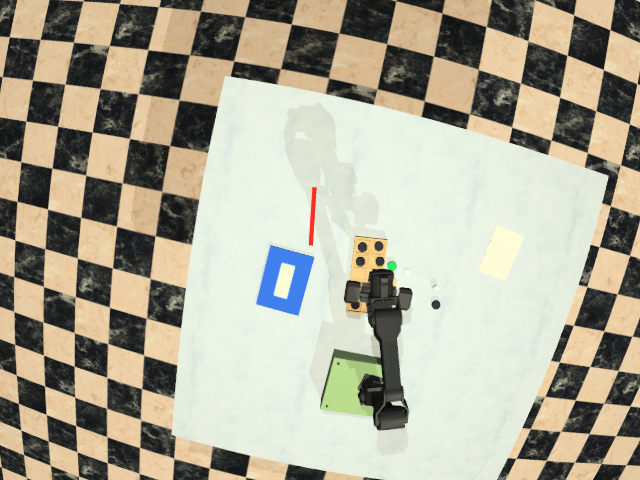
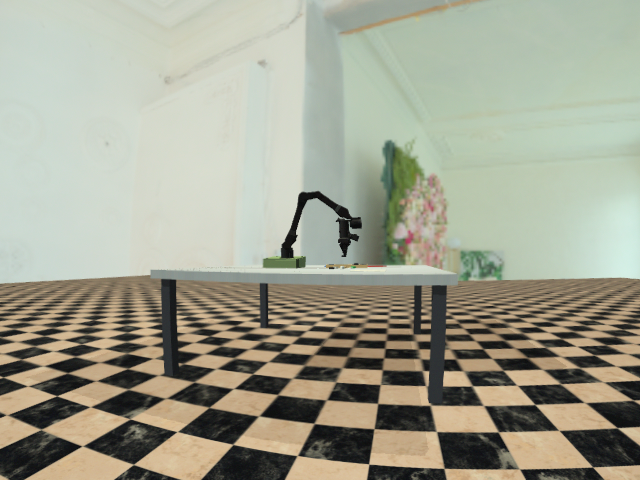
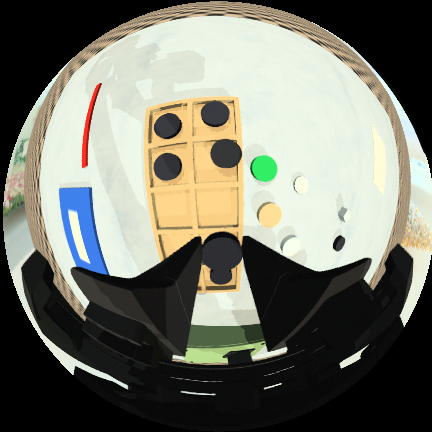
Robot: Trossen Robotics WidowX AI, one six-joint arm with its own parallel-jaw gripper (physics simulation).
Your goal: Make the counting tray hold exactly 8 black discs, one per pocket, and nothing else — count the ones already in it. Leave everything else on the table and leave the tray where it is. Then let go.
In view: my gripper [image 1: 375,285] and a tan counting tray [image 1: 358,273].
The tan counting tray also shows in image 3 [image 3: 204,198]. My gripper shows as well in image 3 [image 3: 221,241].
